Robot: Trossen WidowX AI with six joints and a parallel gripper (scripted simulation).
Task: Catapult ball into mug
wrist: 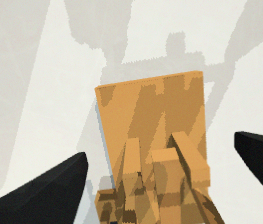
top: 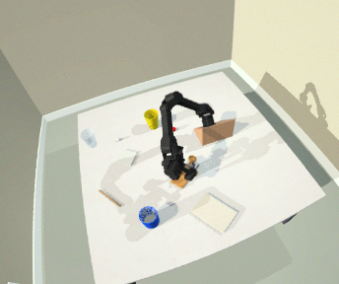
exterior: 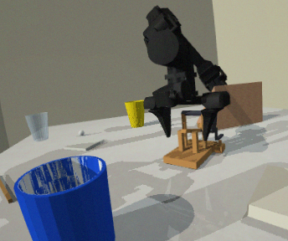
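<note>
My gripper tip is 10 cm past the red ball, 37 cm to the left of it and 4 cm above it. Round my gripper tip: cream pad: 9 cm behind, 25 cm to the left, 4 cm below; then blue mug: 23 cm ahead, 17 cm to the left, 2 cm below; then wooden catapult: 7 cm behind, 3 cm to the right.
</note>
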